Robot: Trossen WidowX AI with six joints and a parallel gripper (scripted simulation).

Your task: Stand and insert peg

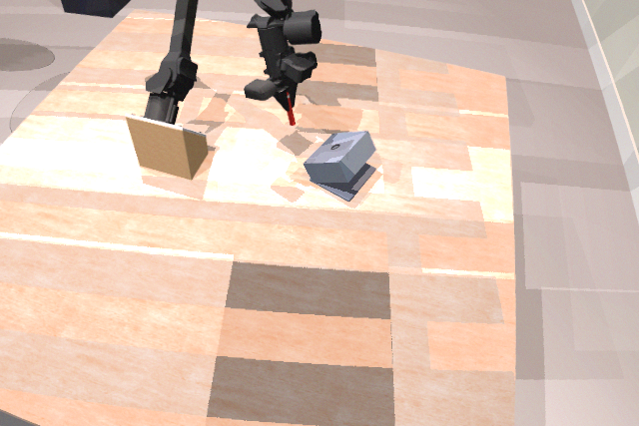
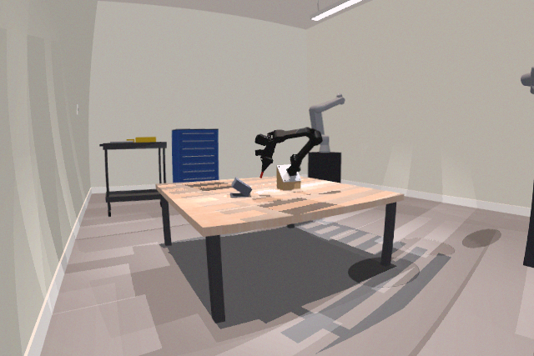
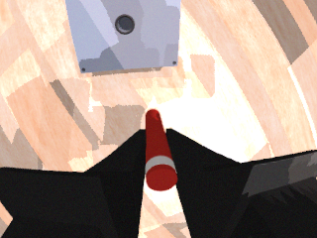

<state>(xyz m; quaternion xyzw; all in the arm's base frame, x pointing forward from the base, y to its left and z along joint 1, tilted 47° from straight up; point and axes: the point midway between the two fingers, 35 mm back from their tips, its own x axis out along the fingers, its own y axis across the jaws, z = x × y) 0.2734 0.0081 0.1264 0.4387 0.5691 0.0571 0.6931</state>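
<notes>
Now: the grey sloped panel 130 mm ahead of my gripper tip, 90 mm below it and 30 mm to the right of it. The rest, counted from my gripper tip: red peg (20 mm above, 10 mm behind).
</notes>
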